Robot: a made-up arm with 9 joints.
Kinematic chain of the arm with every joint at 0, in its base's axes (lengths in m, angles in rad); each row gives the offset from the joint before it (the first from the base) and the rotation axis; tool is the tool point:
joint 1: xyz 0 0 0.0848 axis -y
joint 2: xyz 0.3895 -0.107 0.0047 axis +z
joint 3: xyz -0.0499 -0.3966 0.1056 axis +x
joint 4: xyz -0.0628 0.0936 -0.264 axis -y
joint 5: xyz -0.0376 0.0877 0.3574 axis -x
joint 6: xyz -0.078 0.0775 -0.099 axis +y
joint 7: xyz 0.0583 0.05 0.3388 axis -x
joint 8: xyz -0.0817 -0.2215 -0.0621 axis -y
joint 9: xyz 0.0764 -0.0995 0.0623 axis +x
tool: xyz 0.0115 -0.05 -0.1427
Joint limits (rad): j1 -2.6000..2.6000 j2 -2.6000..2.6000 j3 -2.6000..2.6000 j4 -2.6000..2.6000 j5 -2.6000..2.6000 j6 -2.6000..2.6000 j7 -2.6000..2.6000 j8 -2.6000..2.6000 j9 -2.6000..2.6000
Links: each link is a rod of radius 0.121 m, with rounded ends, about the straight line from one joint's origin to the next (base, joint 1, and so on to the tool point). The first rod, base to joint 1, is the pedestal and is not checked.
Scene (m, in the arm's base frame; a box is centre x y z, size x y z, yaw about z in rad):
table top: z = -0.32
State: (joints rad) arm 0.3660 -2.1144 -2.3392 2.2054 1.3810 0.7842 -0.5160 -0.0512 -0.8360
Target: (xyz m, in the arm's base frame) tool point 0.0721 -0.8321 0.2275
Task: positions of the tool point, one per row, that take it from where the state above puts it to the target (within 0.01 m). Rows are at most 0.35 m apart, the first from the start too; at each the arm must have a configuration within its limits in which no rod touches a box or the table.
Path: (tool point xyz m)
1: -0.1453 0.8594 0.4526
2: -0.0148 0.8349 0.3194
3: 0.1227 0.7318 0.1700
4: 0.2472 0.5456 0.0326
5: 0.3377 0.2863 -0.0630
6: 0.3754 -0.0205 -0.0929
7: 0.3460 -0.3371 -0.0465
8: 0.2435 -0.6205 0.0687
9: 0.0721 -0.8321 0.2275

